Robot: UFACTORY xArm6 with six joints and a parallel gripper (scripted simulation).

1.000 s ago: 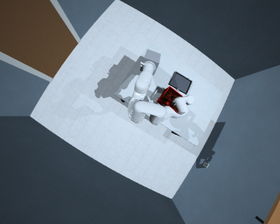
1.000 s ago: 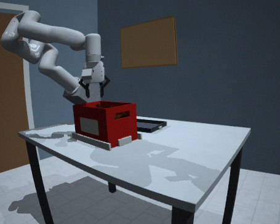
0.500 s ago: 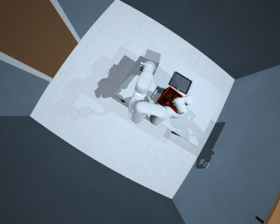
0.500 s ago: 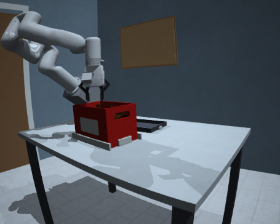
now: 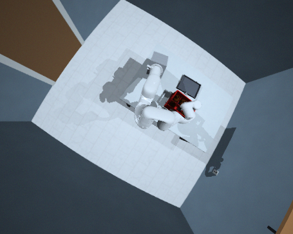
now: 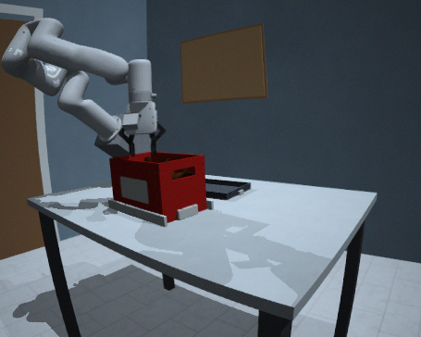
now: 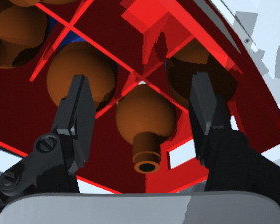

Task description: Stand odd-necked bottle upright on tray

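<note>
Right now the red crate is 120 mm below my hand, 40 mm to the left of it and 10 mm ahead of it. From my hand the other things lie so: glass bottle (110 mm below, 100 mm to the left, 70 mm behind); dark tray (330 mm to the left, 190 mm below, 50 mm ahead).
</note>
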